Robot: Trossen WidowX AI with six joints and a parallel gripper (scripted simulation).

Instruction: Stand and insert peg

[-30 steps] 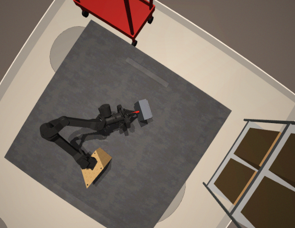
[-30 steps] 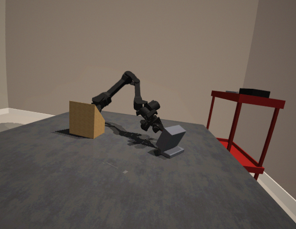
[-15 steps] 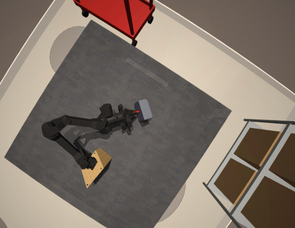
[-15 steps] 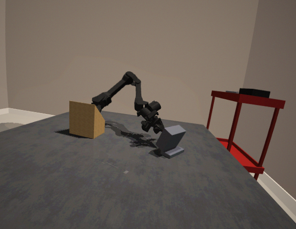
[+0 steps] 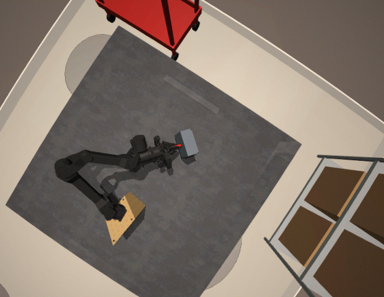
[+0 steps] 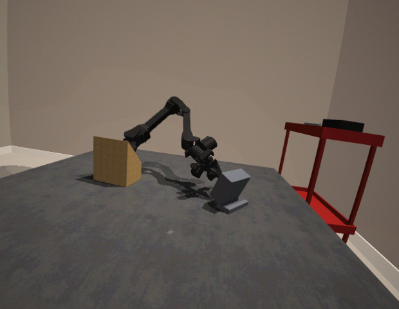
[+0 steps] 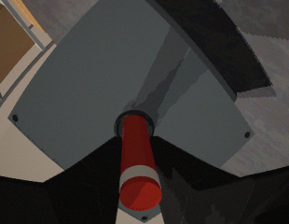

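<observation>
My gripper tip is now 30 mm short of the grey sloped panel, 30 mm to the left of it and 20 mm above it. The rest, counted from my gripper tip: red peg 10 mm behind, 10 mm to the left, 10 mm above.
</observation>
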